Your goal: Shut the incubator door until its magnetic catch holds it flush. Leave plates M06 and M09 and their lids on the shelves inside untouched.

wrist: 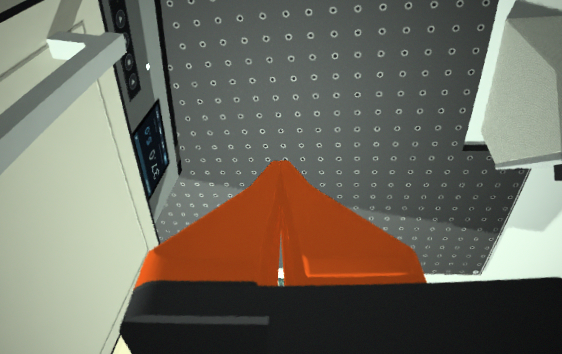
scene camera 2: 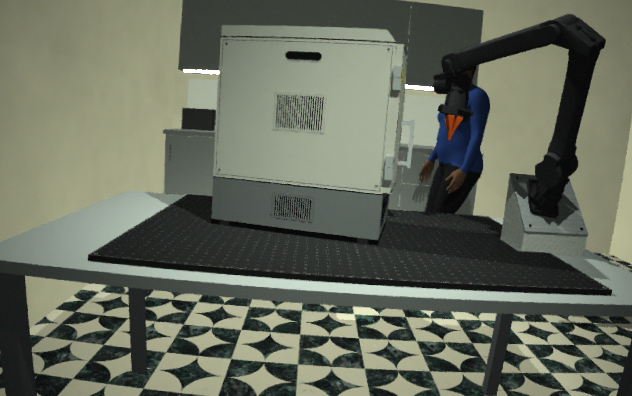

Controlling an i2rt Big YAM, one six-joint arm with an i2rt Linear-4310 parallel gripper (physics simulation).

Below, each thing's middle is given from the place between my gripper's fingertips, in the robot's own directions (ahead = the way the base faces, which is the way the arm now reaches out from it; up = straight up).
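There is the incubator door [wrist: 83, 223], and from my hand it is 16 cm ahead. The door is also 11 cm to the left of my hand, and 5 cm above it.
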